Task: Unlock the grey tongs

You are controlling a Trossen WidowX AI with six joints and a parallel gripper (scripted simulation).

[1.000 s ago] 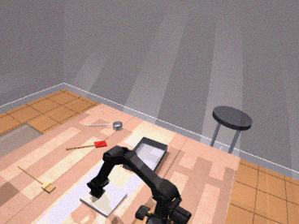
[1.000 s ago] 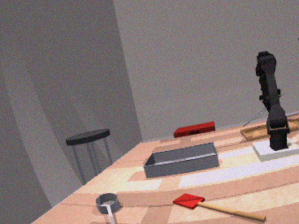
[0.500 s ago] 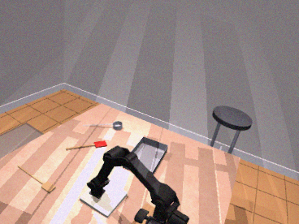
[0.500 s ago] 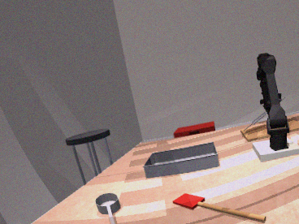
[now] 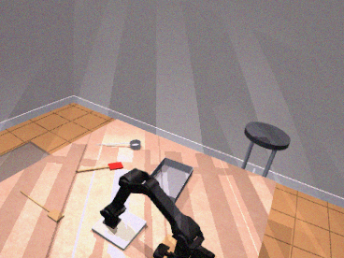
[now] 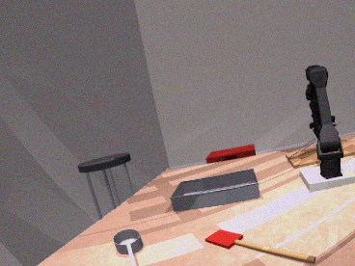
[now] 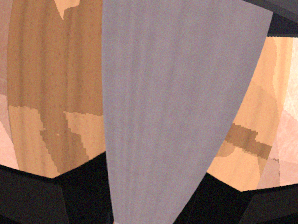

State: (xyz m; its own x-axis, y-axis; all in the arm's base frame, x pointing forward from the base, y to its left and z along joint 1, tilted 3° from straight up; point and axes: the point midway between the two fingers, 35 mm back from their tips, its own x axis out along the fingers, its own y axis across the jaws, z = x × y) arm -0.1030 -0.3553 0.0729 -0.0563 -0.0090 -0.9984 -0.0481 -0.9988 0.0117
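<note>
My gripper tip is 50 mm above the wooden board. Round my gripper tip: roasting tin 520 mm ahead, 260 mm to the left, 30 mm below.
</note>
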